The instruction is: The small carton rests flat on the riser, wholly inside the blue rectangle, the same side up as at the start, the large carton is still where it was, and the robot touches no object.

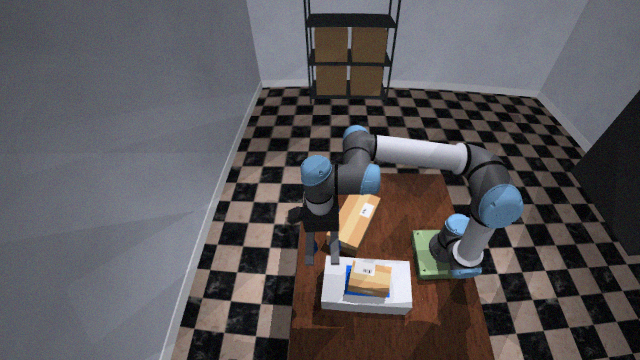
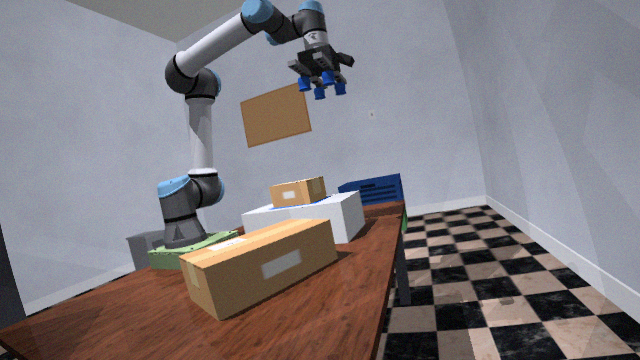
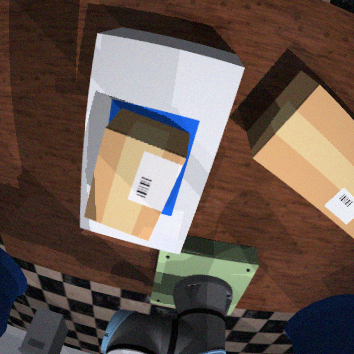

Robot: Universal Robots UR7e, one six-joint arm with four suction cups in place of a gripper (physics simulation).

Scene:
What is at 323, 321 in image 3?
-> My suction head.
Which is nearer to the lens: the large carton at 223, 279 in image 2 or the white riser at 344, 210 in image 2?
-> The large carton.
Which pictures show the small carton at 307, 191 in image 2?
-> Image 1, image 2 and image 3: all of them.

